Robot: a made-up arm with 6 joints. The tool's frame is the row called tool. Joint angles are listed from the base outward. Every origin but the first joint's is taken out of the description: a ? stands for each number. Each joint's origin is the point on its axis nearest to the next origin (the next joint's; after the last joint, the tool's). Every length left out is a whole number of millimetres.
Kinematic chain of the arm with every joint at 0, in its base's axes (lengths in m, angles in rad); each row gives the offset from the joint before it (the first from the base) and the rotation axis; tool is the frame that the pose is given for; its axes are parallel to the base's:
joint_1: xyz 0 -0.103 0.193 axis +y
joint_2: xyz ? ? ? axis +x
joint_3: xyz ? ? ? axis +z
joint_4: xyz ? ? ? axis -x
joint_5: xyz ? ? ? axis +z
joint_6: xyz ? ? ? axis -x
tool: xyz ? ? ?
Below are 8 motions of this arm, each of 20 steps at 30 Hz.
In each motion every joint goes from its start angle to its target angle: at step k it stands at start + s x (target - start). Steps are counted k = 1, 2, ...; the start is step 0. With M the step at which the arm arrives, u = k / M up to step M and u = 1 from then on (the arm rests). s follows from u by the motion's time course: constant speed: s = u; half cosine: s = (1 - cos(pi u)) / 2; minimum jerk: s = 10 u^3 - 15 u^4 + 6 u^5.
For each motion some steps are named. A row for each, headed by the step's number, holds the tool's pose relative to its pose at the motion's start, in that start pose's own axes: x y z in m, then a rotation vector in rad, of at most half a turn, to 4 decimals.
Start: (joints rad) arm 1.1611 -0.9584 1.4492 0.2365 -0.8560 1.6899
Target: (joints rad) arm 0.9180 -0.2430 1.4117 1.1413 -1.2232 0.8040
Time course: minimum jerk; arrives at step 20
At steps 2, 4, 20:
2: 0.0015 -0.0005 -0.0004 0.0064 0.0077 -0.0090
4: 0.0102 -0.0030 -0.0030 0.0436 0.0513 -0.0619
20: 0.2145 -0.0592 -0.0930 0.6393 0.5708 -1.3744

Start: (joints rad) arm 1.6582 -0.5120 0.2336 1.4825 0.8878 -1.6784
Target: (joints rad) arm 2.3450 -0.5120 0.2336 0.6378 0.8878 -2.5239
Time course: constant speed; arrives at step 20
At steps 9, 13, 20:
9: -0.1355 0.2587 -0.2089 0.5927 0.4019 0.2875
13: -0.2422 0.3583 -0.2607 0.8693 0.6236 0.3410
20: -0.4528 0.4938 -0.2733 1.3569 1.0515 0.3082

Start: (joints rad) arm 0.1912 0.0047 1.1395 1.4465 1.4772 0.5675
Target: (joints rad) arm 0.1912 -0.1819 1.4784 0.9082 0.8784 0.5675
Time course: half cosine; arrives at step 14
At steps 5, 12, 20:
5: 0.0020 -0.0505 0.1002 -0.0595 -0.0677 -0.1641
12: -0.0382 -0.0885 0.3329 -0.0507 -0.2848 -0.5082
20: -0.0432 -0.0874 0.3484 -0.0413 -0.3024 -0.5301

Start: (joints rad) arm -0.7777 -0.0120 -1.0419 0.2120 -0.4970 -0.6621
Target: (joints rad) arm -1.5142 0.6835 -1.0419 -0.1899 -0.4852 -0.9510
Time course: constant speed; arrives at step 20
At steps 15, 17, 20:
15: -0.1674 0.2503 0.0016 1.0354 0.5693 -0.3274
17: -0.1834 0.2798 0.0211 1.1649 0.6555 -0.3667
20: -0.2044 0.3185 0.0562 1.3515 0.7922 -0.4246

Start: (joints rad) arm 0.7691 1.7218 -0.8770 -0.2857 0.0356 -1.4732
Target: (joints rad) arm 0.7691 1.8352 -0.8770 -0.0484 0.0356 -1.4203
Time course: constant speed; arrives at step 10
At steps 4, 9, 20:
4: -0.0078 -0.0391 0.0021 -0.0858 -0.0043 -0.0369
9: -0.0212 -0.0867 0.0061 -0.1929 -0.0039 -0.0836
20: -0.0243 -0.0960 0.0071 -0.2143 -0.0030 -0.0930

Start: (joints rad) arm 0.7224 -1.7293 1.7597 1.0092 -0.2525 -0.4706
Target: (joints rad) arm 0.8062 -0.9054 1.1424 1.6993 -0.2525 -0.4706
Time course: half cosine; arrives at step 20
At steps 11, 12, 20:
11: 0.1439 -0.3423 0.1289 -0.4053 -0.2418 -0.5025
12: 0.1444 -0.3857 0.1500 -0.4451 -0.2557 -0.5744
20: 0.0992 -0.5599 0.2333 -0.5764 -0.2624 -0.9012

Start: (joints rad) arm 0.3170 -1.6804 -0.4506 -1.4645 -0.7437 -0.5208
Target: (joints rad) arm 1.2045 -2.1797 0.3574 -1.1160 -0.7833 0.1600
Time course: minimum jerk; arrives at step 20
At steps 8, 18, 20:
8: -0.0308 -0.1116 -0.0560 -0.7395 0.2639 0.0760
18: -0.0504 -0.3076 0.0844 -2.1687 0.7631 0.7446
20: -0.0494 -0.3087 0.0873 -2.1844 0.7680 0.7586

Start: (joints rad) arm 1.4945 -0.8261 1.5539 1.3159 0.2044 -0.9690
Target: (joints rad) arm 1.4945 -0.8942 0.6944 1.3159 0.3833 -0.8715
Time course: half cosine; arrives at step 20
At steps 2, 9, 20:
2: -0.0032 -0.0091 -0.0058 0.0018 0.0121 -0.0164
9: -0.0851 -0.1460 -0.1001 0.0396 0.2119 -0.2771
20: -0.2927 -0.2839 -0.2204 0.1242 0.5054 -0.6431

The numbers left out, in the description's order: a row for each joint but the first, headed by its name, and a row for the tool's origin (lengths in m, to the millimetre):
joint_2: -0.249 0 0.012
joint_3: 0 0.11 -0.193
joint_4: 0.315 -0.084 0
joint_5: 0 0.386 -0.037
joint_6: 0.185 -0.125 0
tool: 0 -0.043 -0.069

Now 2 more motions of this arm.
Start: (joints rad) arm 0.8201 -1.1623 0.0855 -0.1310 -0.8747 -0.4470
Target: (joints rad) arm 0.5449 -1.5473 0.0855 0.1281 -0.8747 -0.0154
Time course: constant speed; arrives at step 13
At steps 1, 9, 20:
1: 0.0141 -0.0096 -0.0033 -0.0593 -0.0474 0.0011
9: 0.1211 -0.0908 0.0030 -0.5536 -0.4092 -0.0684
20: 0.1647 -0.1321 0.0254 -0.8110 -0.5728 -0.1523

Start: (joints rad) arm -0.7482 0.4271 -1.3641 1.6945 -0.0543 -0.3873
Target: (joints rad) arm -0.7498 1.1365 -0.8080 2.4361 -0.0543 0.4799
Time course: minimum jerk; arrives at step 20
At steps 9, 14, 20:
9: -0.0679 0.0618 0.0891 -0.5399 -0.2557 0.2650
14: -0.1553 0.1153 0.2291 -0.9963 -0.6761 0.3308
20: -0.1952 0.1272 0.2899 -1.1324 -0.8480 0.2840

